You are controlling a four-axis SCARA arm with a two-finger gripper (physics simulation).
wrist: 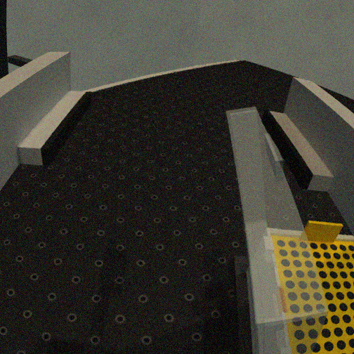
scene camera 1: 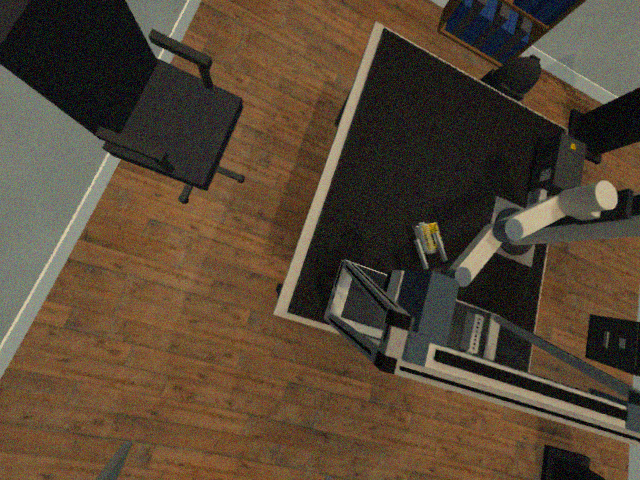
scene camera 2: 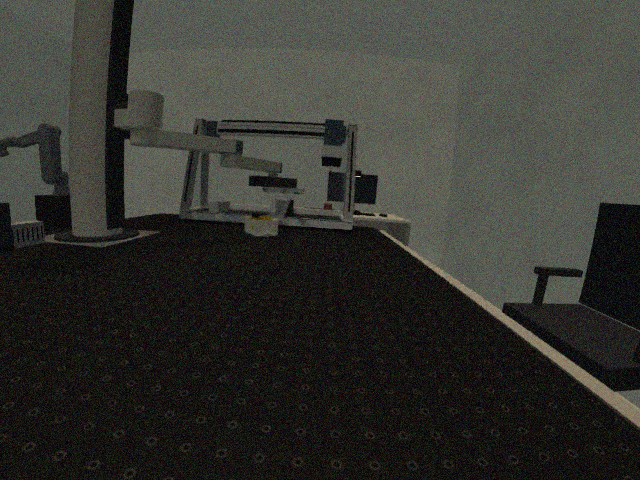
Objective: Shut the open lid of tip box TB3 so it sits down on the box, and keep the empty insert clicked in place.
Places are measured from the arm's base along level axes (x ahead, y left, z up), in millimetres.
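Pixels of known places: gripper, fingertip midpoint: (scene camera 1: 425, 235) (scene camera 2: 292, 191); arm's base at its link origin: (scene camera 2: 98, 239).
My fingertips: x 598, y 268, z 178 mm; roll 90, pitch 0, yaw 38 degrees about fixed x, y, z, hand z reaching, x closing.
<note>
Ahead of a thing's pixels: the offset from my fingertips to its top centre. "spot": to the spot under its first point. Level surfaces: height alone.
Tip box TB3 {104 mm back, 48 mm right, 99 mm down} (scene camera 2: 262, 228) (wrist: 290, 232) stands on the dark table, at the lower right in the wrist view. Its yellow insert {104 mm back, 48 mm right, 90 mm down} (scene camera 1: 431, 237) (wrist: 332, 280) has rows of empty holes and looks level in the box, with a tab at its far edge. The translucent lid (wrist: 245, 200) stands open, roughly upright at the insert's left side, and part of it overlaps the insert in the wrist view. My gripper (scene camera 1: 431, 249) (scene camera 2: 283, 191) (wrist: 180, 84) is shut with no object held; its broad fingers keep a gap. It hangs above the box. The lid's top shows near the right finger; contact is unclear.
A gantry frame (scene camera 1: 498, 381) (scene camera 2: 353, 175) stands behind the box in scene camera 2, its blue-grey carriage {spot: 127 mm ahead, 276 mm left, 323 mm up} (scene camera 1: 443, 310) (scene camera 2: 334, 132) close to my arm in scene camera 1. The SCARA column (scene camera 2: 90, 129) stands on the table {165 mm down} (scene camera 2: 310, 310). A chair (scene camera 1: 180, 124) (scene camera 2: 573, 330) stands beyond the pale edge.
</note>
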